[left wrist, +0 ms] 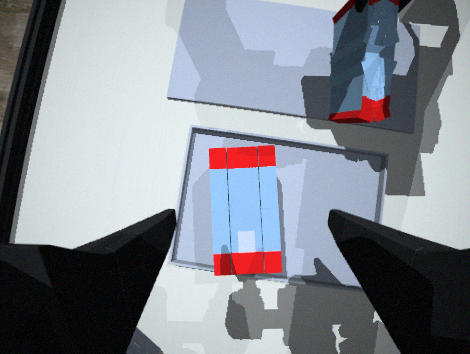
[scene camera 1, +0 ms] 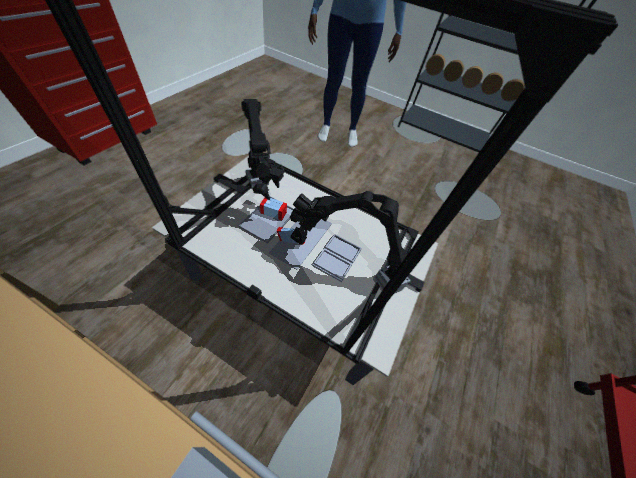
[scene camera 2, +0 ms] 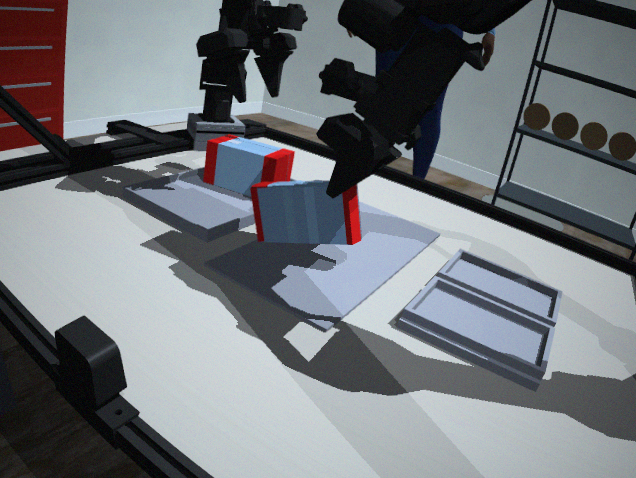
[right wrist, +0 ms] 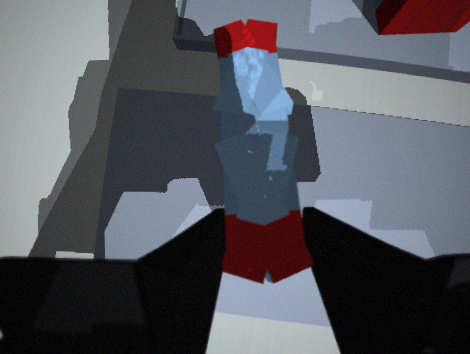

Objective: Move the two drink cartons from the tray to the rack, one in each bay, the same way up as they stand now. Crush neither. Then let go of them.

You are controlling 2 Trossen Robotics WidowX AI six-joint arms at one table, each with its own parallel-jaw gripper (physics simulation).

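Pixels of known places: left gripper, fingertip midpoint: (left wrist: 252, 216) (scene camera 1: 274, 193) (scene camera 2: 259, 99); right gripper, fingertip midpoint: (left wrist: 375, 11) (scene camera 2: 335, 191) (right wrist: 264, 218); left arm's base at its link origin: (scene camera 2: 216, 118).
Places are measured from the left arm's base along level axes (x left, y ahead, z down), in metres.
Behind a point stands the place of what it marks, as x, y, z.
A blue drink carton with red ends (scene camera 1: 273, 207) {-0.017, 0.287, -0.018} (scene camera 2: 239, 167) {-0.029, 0.288, 0.009} (left wrist: 245, 210) {-0.008, 0.264, -0.018} stands in the grey tray (scene camera 2: 205, 205) {-0.088, 0.336, 0.050} (left wrist: 340, 200) {-0.101, 0.350, 0.050}. My left gripper (scene camera 2: 258, 97) {-0.006, 0.269, -0.092} (left wrist: 252, 216) {-0.006, 0.269, -0.092} is open above it, fingertips either side in the left wrist view. My right gripper (right wrist: 264, 218) {0.020, 0.492, -0.033} is shut on the other carton (scene camera 2: 303, 213) {-0.010, 0.482, -0.002} (left wrist: 370, 65) {-0.010, 0.448, -0.028} (right wrist: 260, 165) {0.005, 0.476, -0.037}, near one red end. This carton hangs slightly tilted above the flat grey mat, its sides creased and uneven. One right fingertip is hidden behind it in scene camera 2. The two-bay rack (scene camera 1: 339, 256) {0.178, 0.642, 0.047} (scene camera 2: 493, 299) {0.176, 0.633, 0.040} holds no carton.
The flat grey mat (scene camera 2: 380, 267) {0.085, 0.524, 0.052} (right wrist: 375, 170) {0.071, 0.416, 0.052} lies between tray and rack. Black frame rails edge the white table, with a small black block (scene camera 2: 89, 359) {-0.249, 0.686, 0.003} on the front rail. Black posts of the frame rise around the table. A person stands behind it.
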